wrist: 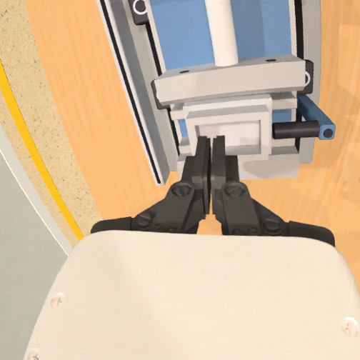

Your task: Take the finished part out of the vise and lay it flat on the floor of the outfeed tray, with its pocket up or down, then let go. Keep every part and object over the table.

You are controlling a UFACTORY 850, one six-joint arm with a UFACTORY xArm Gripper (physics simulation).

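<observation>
The finished part (241, 133), a light grey block with a rectangular pocket facing up, sits in the vise (192, 91) in the upper middle of the wrist view. It lies between the thick movable jaw and the end jaw (270, 167). My gripper (212, 154) is shut, with its two black fingers together and no part between them. In the view the fingertips overlap the left part of the pocket and the near rim, hiding some of both; their height above the part is hard to tell. The outfeed tray does not show.
A black stop rod (295, 130) on a blue arm (316, 116) stands right of the part. The vise's white screw (223, 35) runs up from the movable jaw. A grey rail (135, 95) runs along the left. A yellow line (37, 142) marks the speckled floor farther left.
</observation>
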